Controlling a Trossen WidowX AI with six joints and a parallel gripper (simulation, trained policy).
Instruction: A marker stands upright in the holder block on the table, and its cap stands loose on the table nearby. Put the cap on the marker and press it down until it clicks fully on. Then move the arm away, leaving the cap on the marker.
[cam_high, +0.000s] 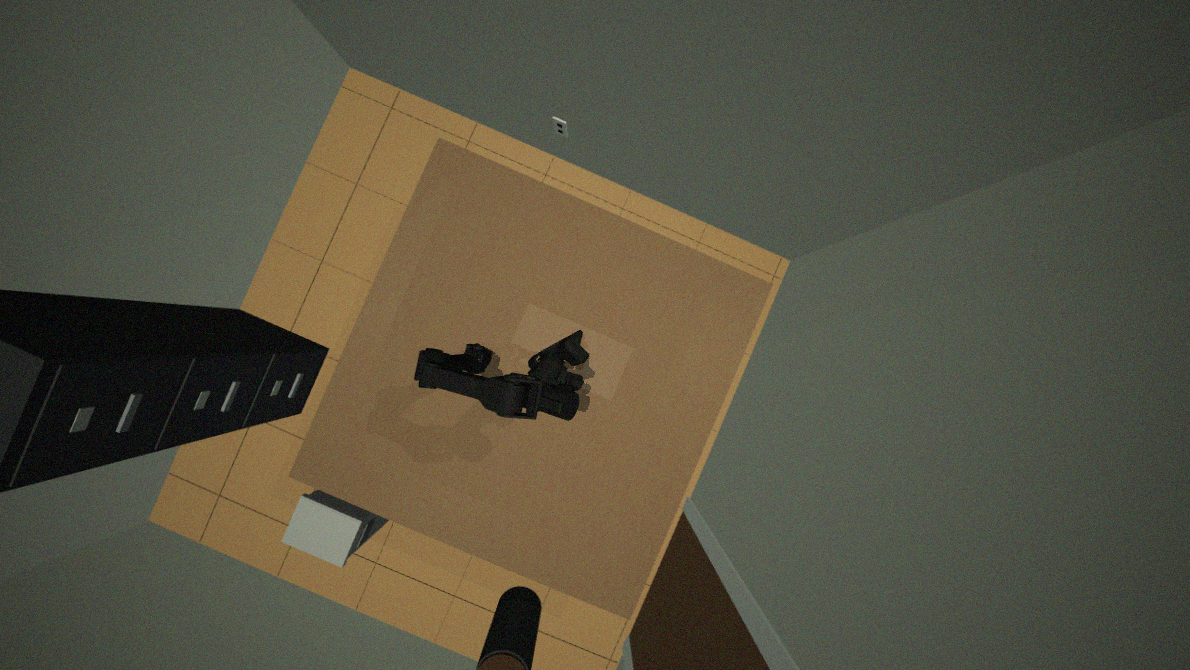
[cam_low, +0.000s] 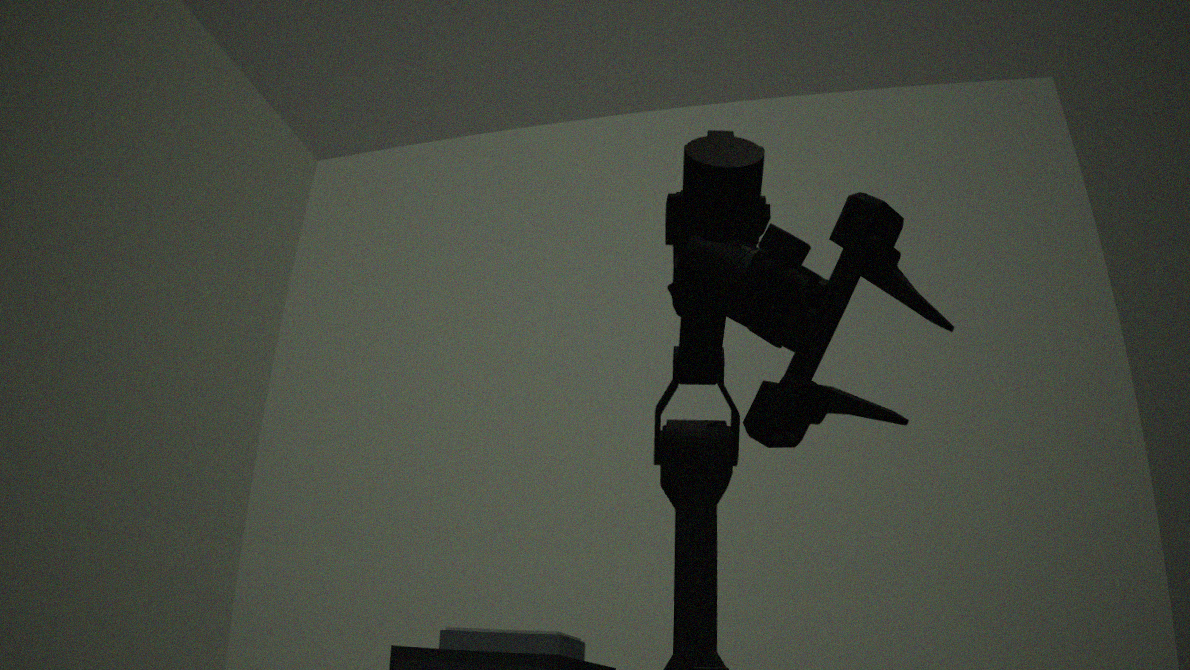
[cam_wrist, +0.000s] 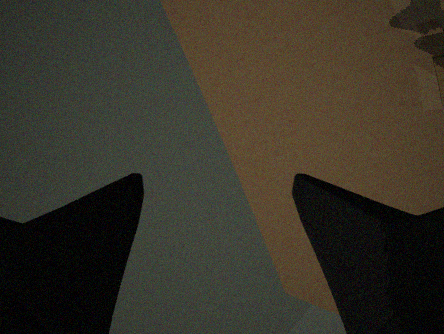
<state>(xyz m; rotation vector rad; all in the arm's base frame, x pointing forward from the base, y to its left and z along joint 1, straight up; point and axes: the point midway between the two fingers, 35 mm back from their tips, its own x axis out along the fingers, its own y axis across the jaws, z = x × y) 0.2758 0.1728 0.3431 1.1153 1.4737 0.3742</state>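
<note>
The red cap is 30 cm below my gripper tip, 23 cm to the right of it and 6 cm ahead of it. From my gripper tip the other things lie so: tan holder block: 30 cm below, 12 cm to the right, 3 cm behind.
</note>
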